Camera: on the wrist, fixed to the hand. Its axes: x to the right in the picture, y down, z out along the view.
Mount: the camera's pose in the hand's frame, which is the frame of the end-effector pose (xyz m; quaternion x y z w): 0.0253 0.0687 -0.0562 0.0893 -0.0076 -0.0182 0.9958
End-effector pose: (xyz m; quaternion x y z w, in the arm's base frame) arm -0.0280 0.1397 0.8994 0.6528 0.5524 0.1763 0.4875
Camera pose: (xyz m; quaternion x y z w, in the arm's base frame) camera -0.0252 0.1930 0.9747 0.6849 0.5740 0.1124 0.4346
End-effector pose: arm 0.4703 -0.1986 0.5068 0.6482 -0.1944 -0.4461 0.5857
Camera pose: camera 0.5475 -0.2016 0.5573 0.6979 -0.2261 -0.4425 0.5158
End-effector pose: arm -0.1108 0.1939 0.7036 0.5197 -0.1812 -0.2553 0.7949
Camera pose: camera -0.0444 0.2427 0.7451 0.5899 -0.1998 -0.2565 0.7391
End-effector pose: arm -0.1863 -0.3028 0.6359 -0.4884 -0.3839 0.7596 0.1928
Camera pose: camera -0.1420 -0.3071 0.5550 -0.4564 -0.3248 0.7909 0.2465
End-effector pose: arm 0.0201 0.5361 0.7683 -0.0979 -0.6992 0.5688 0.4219
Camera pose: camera 0.0201 0.6147 0.7199 -0.0428 -0.6505 0.6219 0.4339
